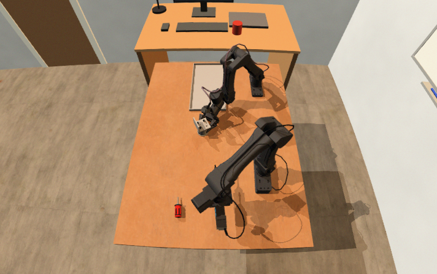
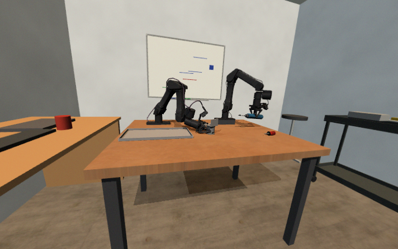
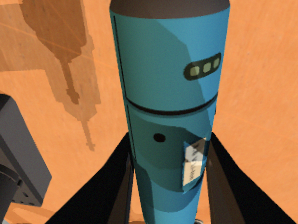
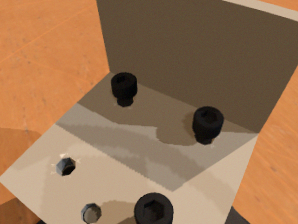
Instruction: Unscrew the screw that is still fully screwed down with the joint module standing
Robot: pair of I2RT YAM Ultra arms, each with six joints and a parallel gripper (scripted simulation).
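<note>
Now: right hand 50 mm below the l-shaped bracket. Round my right hand: small red screwdriver (430 mm to the left, 80 mm ahead, 10 mm below); then grey bit (290 mm to the left, 100 mm above, 90 mm behind); then grey tray (360 mm to the right, 20 mm below).
</note>
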